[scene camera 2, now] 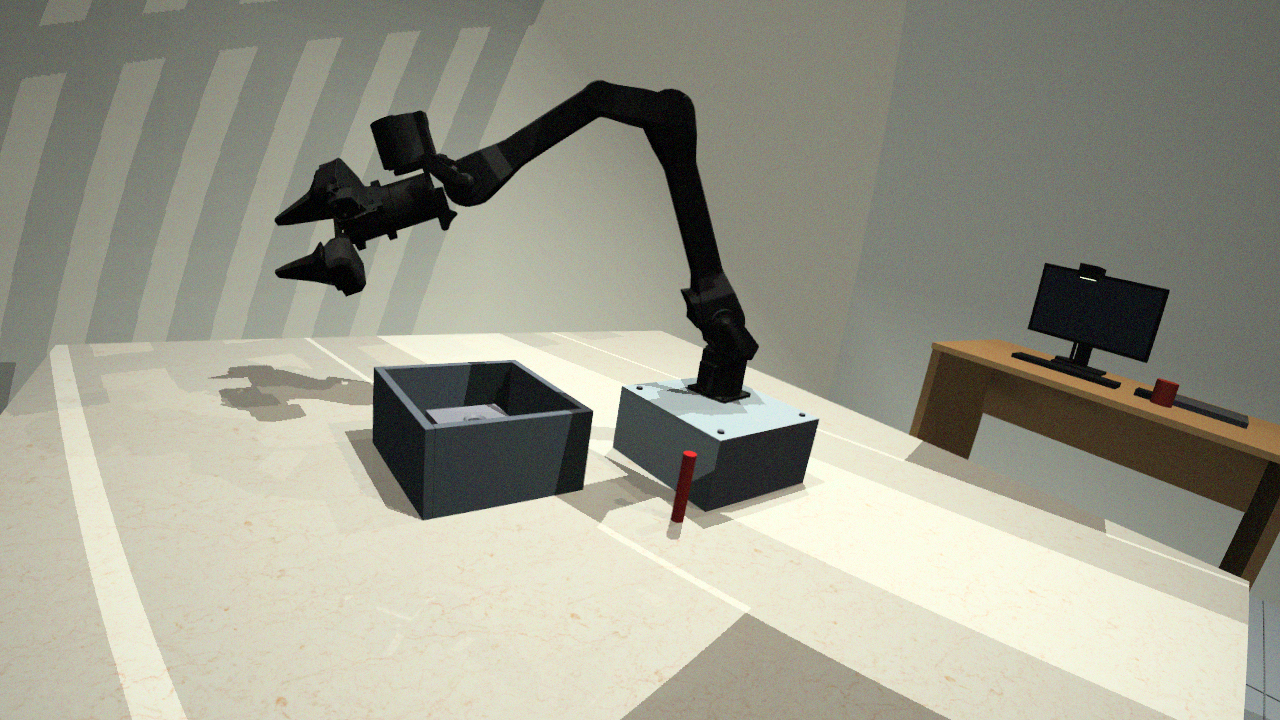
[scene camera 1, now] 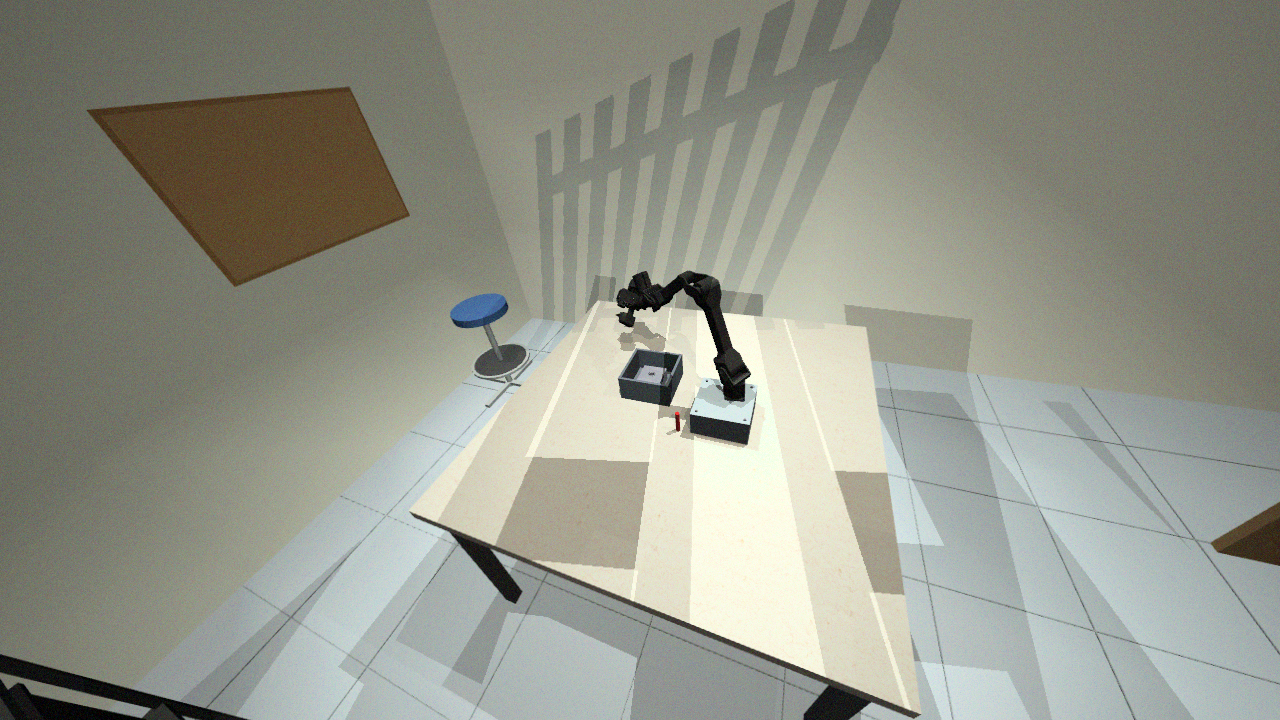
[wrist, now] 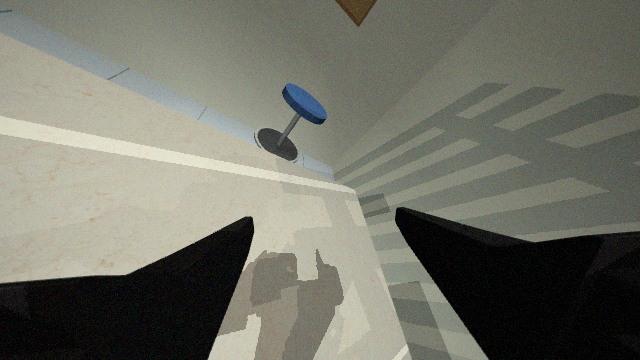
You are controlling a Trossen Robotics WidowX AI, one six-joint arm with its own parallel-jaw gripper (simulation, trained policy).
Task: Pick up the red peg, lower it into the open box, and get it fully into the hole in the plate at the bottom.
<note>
In view: the gripper (scene camera 2: 276, 247), a red peg (scene camera 2: 680, 500), a dark box (scene camera 2: 539, 450) and a light plate (scene camera 2: 435, 416).
The dark box shows as well in scene camera 1 (scene camera 1: 630, 388). The gripper also shows in scene camera 1 (scene camera 1: 619, 305) and in the wrist view (wrist: 326, 218). The wrist view misses the red peg: it is out of frame. The wrist view misses the dark box: it is out of frame.
</note>
